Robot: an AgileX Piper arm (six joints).
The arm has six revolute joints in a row. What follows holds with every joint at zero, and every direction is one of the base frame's. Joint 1 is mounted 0.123 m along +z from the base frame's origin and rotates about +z. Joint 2 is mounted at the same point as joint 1 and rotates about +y. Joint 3 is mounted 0.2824 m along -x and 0.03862 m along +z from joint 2 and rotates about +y. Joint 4 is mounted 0.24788 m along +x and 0.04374 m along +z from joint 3 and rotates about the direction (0.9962, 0, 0.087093). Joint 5 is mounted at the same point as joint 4 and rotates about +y. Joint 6 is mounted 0.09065 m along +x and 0.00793 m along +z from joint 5 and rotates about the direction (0.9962, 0, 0.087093). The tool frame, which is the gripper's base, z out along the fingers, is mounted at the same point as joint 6; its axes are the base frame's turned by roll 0, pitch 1.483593 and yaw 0 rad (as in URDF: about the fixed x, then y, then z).
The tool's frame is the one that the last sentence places.
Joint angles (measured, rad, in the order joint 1, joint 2, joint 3, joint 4, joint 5, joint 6), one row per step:
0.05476, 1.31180, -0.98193, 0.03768, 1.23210, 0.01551
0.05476, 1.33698, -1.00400, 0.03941, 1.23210, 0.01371
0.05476, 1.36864, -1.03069, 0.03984, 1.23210, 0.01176
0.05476, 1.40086, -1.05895, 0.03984, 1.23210, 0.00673
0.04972, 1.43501, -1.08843, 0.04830, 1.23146, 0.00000
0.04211, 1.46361, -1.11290, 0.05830, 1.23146, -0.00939
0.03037, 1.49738, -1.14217, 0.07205, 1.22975, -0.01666
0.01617, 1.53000, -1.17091, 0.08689, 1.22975, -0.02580
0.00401, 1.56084, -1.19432, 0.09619, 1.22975, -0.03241
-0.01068, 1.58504, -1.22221, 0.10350, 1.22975, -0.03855
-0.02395, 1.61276, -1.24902, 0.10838, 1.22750, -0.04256
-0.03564, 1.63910, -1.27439, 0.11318, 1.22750, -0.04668
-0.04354, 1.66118, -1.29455, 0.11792, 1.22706, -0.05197
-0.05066, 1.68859, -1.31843, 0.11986, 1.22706, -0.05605
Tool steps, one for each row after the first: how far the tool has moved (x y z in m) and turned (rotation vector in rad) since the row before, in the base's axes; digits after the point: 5 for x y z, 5 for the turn. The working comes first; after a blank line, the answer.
Tool pose at each row, in the base's axes (x y z in m, rotation vector in rad; the steps are taken from these numbers as rounded here):
0.22192, 0.01540, 0.27644, -0.04331, 3.04601, 0.06016
0.22864, 0.01592, 0.27644, -0.04526, 3.04906, 0.06243
0.23697, 0.01641, 0.27591, -0.04797, 3.05396, 0.06272
0.24560, 0.01689, 0.27535, -0.05561, 3.05769, 0.06224
0.25481, 0.01683, 0.27436, -0.05429, 3.06146, 0.07375
0.26250, 0.01606, 0.27323, -0.05238, 3.06503, 0.08730
0.27181, 0.01443, 0.27173, -0.03896, 3.06699, 0.10629
0.28073, 0.01198, 0.27011, -0.02413, 3.06939, 0.12677
0.28859, 0.00939, 0.26733, -0.01080, 3.07545, 0.13965
0.29606, 0.00570, 0.26738, 0.00550, 3.07023, 0.14907
0.30400, 0.00199, 0.26591, 0.02223, 3.06754, 0.15504
0.31127, -0.00141, 0.26428, 0.03617, 3.06708, 0.16123
0.31719, -0.00373, 0.26250, 0.04260, 3.06724, 0.16751
0.32426, -0.00618, 0.25977, 0.04853, 3.06984, 0.17007

0.00672, 0.00052, 0.00000, 0.00134, 0.00312, 0.00138
0.00833, 0.00049, -0.00053, -0.00003, 0.00491, 0.00183
0.00863, 0.00048, -0.00056, -0.00064, 0.00374, 0.00501
0.00921, -0.00006, -0.00099, 0.00742, 0.00415, -0.00052
0.00769, -0.00077, -0.00113, 0.00875, 0.00407, -0.00085
0.00931, -0.00163, -0.00150, 0.01260, 0.00281, -0.00822
0.00892, -0.00245, -0.00162, 0.01357, 0.00351, -0.00907
0.00786, -0.00259, -0.00278, 0.00844, 0.00694, -0.00812
0.00747, -0.00369, 0.00005, 0.00662, -0.00429, -0.01059
0.00794, -0.00371, -0.00147, 0.00433, -0.00180, -0.01085
0.00727, -0.00340, -0.00163, 0.00435, 0.00041, -0.00892
0.00592, -0.00232, -0.00178, 0.00423, 0.00074, -0.00400
0.00707, -0.00245, -0.00273, 0.00174, 0.00300, -0.00361

